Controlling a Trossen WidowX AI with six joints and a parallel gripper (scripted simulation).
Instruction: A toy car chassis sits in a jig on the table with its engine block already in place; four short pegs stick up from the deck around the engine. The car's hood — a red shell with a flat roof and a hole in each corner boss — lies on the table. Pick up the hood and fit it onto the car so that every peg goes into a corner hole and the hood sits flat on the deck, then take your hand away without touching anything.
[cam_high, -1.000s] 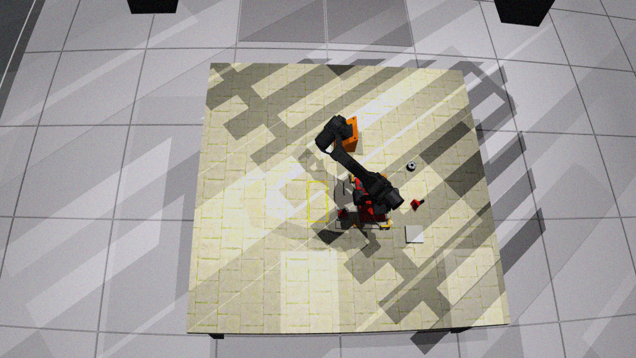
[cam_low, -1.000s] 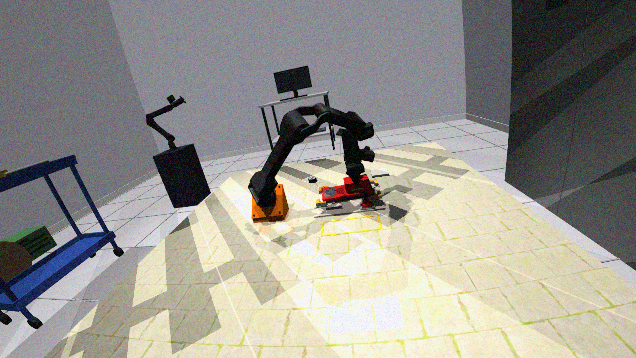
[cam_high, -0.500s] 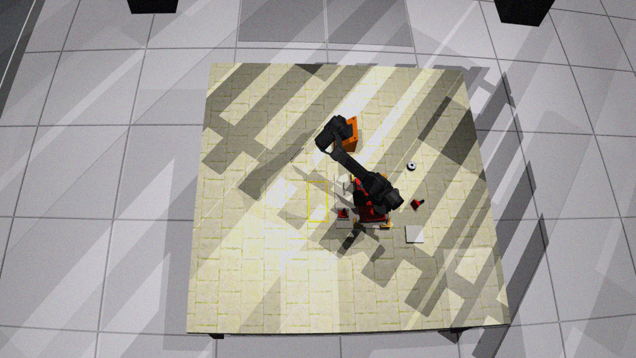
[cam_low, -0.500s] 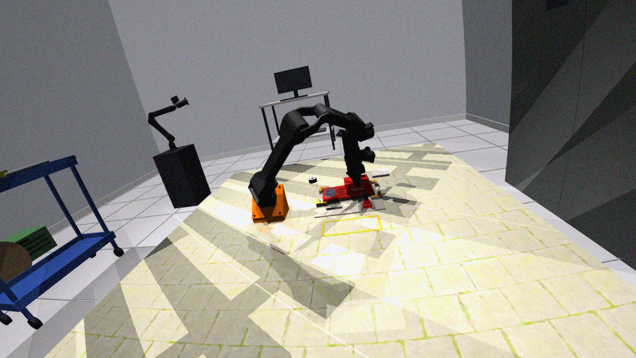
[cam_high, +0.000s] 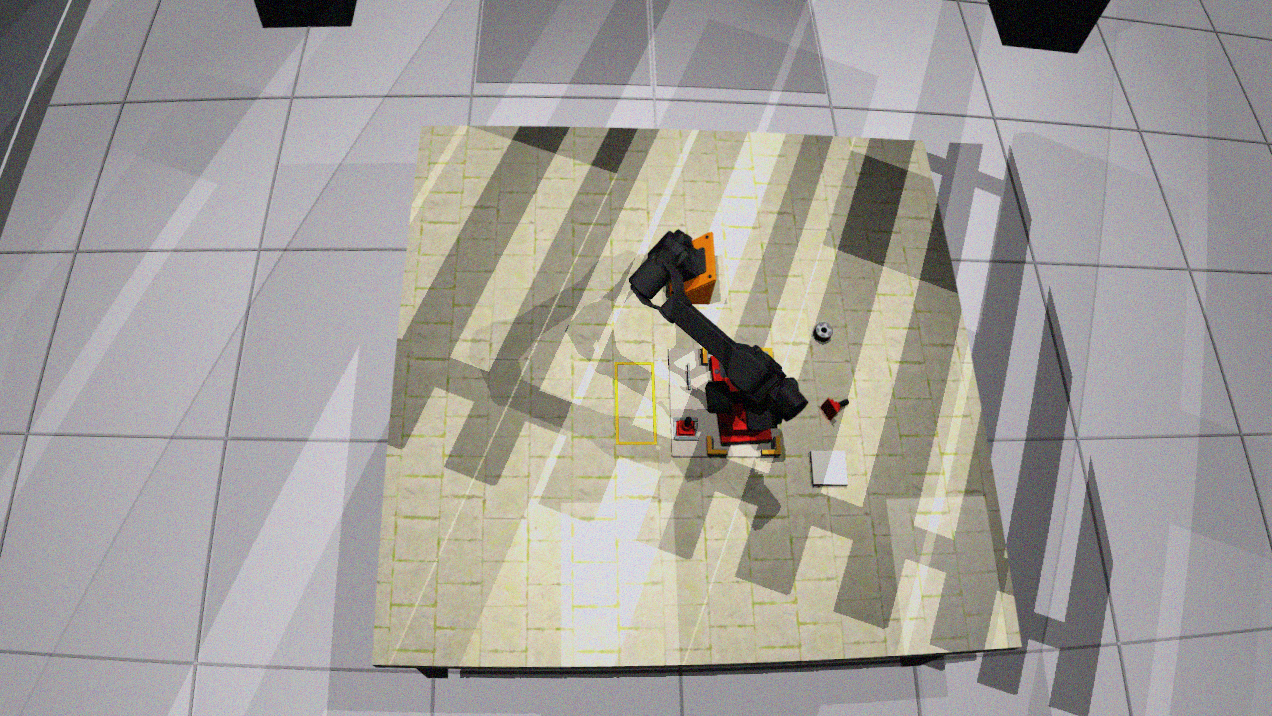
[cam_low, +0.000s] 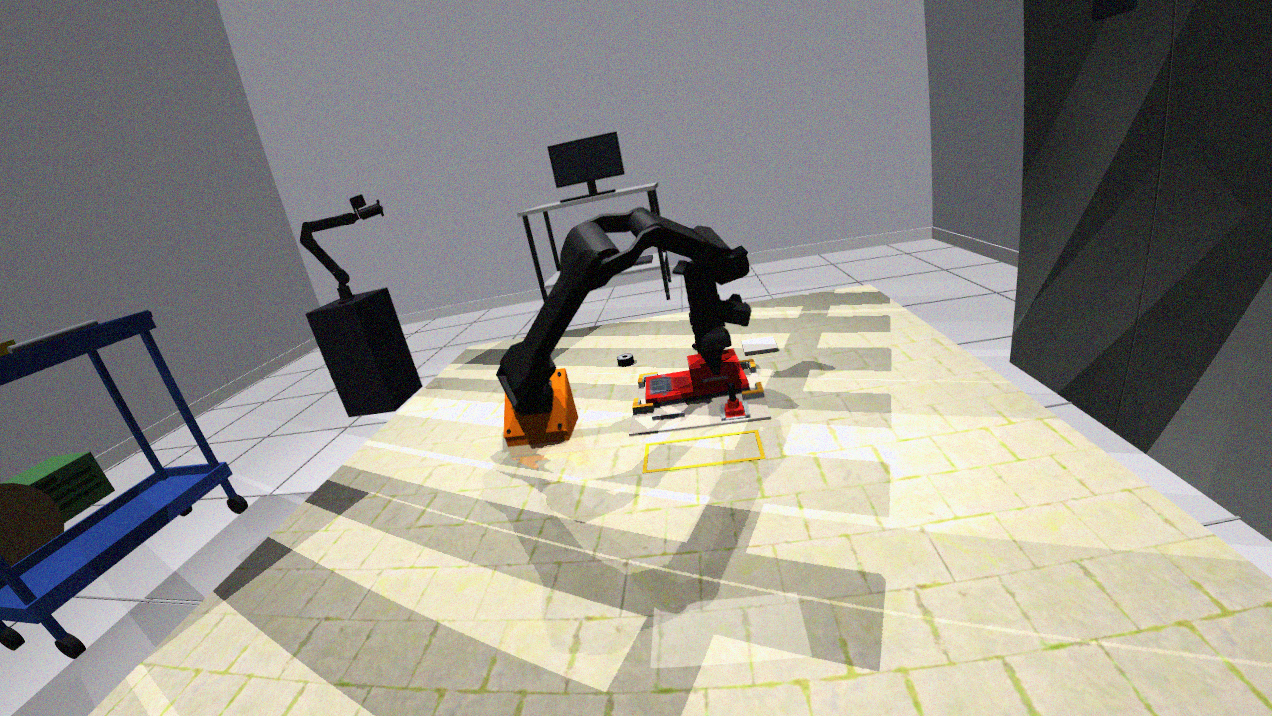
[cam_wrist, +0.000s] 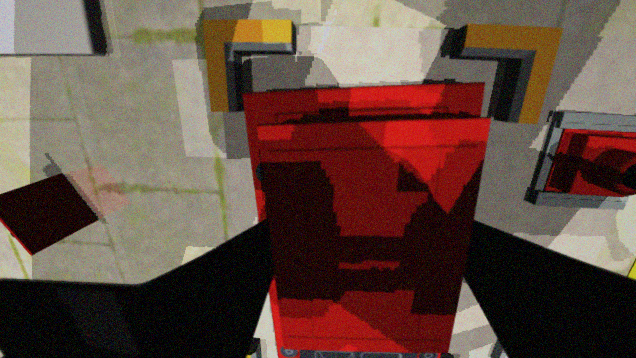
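Right now my gripper tip is 10 mm below the red hood. Also, from my gripper tip: white plate: 180 mm to the left, 110 mm ahead, 40 mm below; wheel: 210 mm behind, 200 mm to the left, 40 mm below; grey engine block: 20 mm below.
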